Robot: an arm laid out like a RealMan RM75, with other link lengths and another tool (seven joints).
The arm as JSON. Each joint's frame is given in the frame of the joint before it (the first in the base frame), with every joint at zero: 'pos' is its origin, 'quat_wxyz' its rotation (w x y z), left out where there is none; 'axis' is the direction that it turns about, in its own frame. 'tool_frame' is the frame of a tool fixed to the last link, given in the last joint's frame.
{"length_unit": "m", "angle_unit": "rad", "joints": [
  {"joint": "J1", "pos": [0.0, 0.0, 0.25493], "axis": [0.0, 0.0, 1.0]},
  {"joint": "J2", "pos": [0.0, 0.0, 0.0], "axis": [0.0, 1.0, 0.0]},
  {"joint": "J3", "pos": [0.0, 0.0, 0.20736], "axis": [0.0, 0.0, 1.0]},
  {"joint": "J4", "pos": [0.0, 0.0, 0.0], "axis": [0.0, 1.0, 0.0]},
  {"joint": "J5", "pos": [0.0, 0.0, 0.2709], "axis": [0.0, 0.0, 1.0]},
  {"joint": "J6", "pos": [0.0, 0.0, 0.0], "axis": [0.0, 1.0, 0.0]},
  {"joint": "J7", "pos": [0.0, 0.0, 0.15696], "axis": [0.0, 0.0, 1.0]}
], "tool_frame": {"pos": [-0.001, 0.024, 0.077], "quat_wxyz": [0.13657, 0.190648, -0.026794, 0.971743]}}
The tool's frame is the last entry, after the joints.
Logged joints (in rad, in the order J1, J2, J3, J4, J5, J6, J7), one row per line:
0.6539, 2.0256, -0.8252, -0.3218, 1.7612, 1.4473, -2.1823
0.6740, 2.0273, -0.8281, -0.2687, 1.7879, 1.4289, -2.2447
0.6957, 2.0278, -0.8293, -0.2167, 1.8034, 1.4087, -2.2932
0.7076, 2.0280, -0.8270, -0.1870, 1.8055, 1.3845, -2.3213
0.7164, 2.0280, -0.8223, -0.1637, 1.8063, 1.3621, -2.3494
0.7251, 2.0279, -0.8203, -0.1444, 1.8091, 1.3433, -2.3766
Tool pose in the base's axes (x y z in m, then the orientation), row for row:
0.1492, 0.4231, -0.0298, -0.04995, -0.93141, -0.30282, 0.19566
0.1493, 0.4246, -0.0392, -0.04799, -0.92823, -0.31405, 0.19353
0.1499, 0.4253, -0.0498, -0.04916, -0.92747, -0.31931, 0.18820
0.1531, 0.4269, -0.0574, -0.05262, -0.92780, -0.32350, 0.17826
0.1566, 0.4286, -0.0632, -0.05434, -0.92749, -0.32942, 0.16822
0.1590, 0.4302, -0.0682, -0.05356, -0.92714, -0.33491, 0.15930
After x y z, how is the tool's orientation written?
As a quaternion, x y z w.
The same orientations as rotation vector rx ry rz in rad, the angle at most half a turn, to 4 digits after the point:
-0.1400, -2.6097, -0.8485
-0.1346, -2.6038, -0.8809
-0.1383, -2.6092, -0.8983
-0.1488, -2.6242, -0.9150
-0.1545, -2.6378, -0.9369
-0.1531, -2.6499, -0.9572

